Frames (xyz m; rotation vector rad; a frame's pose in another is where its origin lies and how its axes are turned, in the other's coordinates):
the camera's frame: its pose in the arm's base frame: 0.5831 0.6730 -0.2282 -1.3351 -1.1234 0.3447
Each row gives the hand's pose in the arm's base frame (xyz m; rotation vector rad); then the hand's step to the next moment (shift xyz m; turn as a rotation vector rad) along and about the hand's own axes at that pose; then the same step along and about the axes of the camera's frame.
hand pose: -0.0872 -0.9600 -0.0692 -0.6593 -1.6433 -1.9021
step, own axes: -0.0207 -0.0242 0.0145 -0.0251 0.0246 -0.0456
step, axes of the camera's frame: 0.0008 0.0309 0.0164 -0.0211 0.0051 -0.0533
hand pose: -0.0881 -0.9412 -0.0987 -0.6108 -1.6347 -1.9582
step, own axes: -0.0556 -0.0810 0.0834 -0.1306 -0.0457 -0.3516
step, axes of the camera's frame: 0.0355 0.0965 0.0777 -0.2968 0.0922 -0.2149
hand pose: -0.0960 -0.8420 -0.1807 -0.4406 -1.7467 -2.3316
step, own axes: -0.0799 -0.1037 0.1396 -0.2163 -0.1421 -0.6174
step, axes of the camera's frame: 0.1126 0.1414 0.0630 -0.5455 0.1994 -0.3329
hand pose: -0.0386 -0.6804 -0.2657 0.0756 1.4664 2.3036
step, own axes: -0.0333 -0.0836 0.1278 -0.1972 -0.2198 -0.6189
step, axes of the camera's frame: 0.1348 0.0788 0.0059 -0.5487 0.2747 -0.3061
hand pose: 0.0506 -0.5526 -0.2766 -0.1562 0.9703 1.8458
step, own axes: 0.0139 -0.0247 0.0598 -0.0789 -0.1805 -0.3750
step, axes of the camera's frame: 0.0653 0.0099 0.0040 -0.3157 0.2247 -0.1711
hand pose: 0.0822 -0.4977 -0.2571 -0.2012 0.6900 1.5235
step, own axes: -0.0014 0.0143 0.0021 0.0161 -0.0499 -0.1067
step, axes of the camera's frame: -0.0024 -0.0105 0.0097 -0.0762 0.0885 -0.0222
